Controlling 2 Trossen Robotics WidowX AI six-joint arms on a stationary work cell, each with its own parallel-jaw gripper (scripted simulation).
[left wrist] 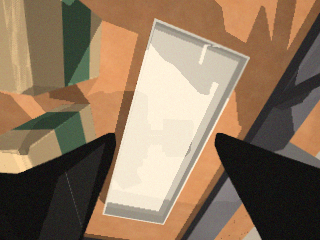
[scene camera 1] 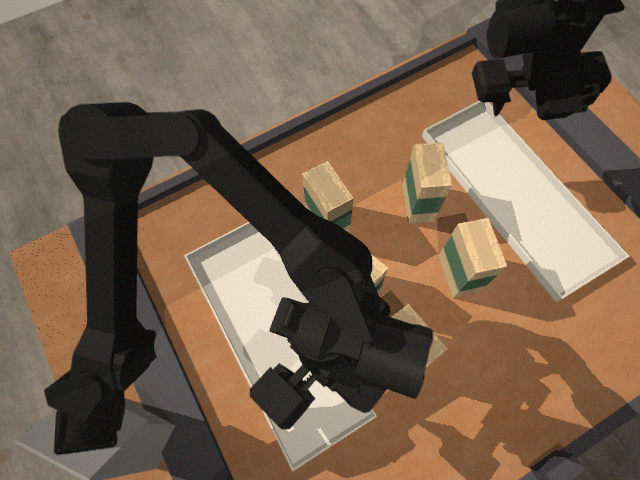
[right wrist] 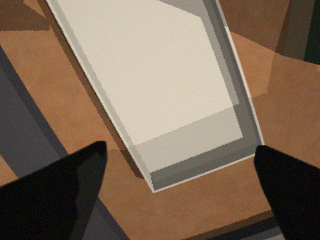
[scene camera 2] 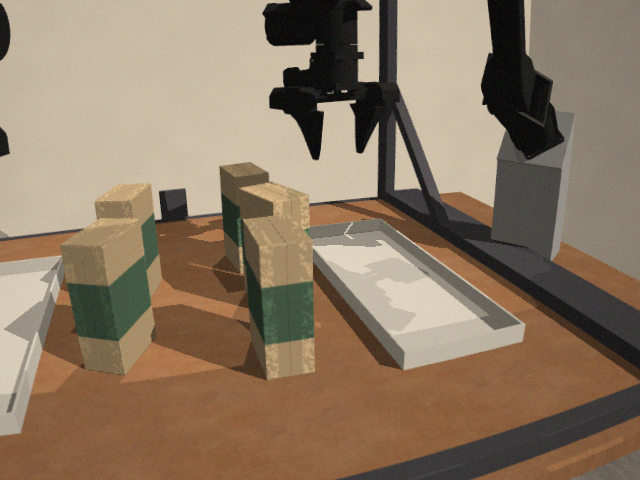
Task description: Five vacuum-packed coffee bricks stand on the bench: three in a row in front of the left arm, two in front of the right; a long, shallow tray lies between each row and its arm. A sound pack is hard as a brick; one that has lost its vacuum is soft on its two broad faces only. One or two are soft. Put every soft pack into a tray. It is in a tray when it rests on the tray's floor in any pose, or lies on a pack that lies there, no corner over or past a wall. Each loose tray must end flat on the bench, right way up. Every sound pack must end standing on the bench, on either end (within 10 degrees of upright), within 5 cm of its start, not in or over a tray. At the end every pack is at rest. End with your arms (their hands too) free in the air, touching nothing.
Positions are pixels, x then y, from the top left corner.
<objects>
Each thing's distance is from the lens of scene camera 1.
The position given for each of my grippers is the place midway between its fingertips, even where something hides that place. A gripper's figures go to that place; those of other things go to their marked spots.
my left gripper [scene camera 1: 322, 360]: 65 cm
my right gripper [scene camera 1: 518, 112]: 87 cm
tray [scene camera 1: 242, 276]: 85 cm
tray [scene camera 1: 549, 229]: 96 cm
</objects>
